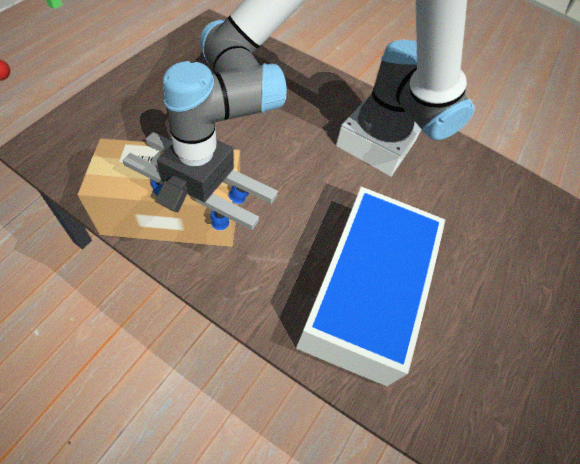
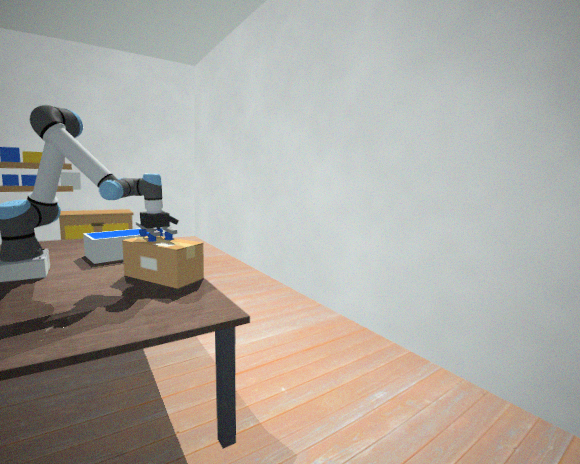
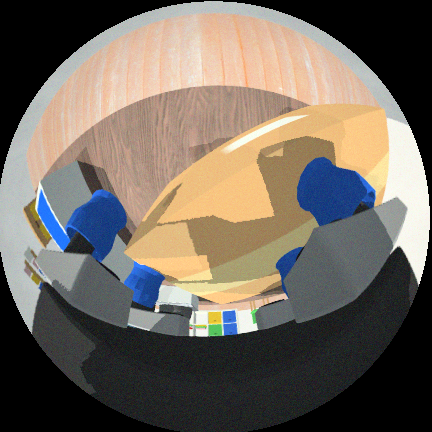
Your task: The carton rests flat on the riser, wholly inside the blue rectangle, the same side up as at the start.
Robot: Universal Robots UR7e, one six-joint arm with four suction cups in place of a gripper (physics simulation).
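Frame: origin at the arm's base, x ahead, y left, z up, level; metres.
Where they show: hand, tool point: (image 2: 156,239) (image 3: 208,235); arm's base, link origin: (image 1: 385,123) (image 2: 22,256) (image 3: 175,307).
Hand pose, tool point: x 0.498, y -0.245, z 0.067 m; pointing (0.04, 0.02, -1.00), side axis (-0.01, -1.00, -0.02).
Observation:
Each offset is from my tool point to the centre of the thing. Level surfaces: height alone.
A brown cardboard carton @(dx -0.003, dy -0.100, dz -0.067 m) (image 1: 113,203) (image 2: 164,264) (image 3: 241,193) with white labels is at the table's left end, label side up. My suction gripper (image 1: 191,193) (image 2: 156,235) (image 3: 217,225) sits on its top, shut on it. One pair of blue cups presses on the top. The other pair is at or past the edge nearest the riser. The carton seems just clear of the table; I cannot tell for sure. The white riser @(dx -0.052, dy +0.390, dz -0.086 m) (image 1: 343,354) (image 2: 101,250) with the blue rectangle @(dx -0.052, dy +0.390, dz -0.026 m) (image 1: 380,276) (image 2: 109,234) stands to the right, with nothing on it.
The dark wooden table @(dz -0.146 m) (image 1: 265,285) (image 2: 150,318) carries the arm's grey base block (image 1: 376,147) behind the riser. The carton is close to the table's front and left edges. A yellow-brown crate (image 2: 95,221) stands far behind the table.

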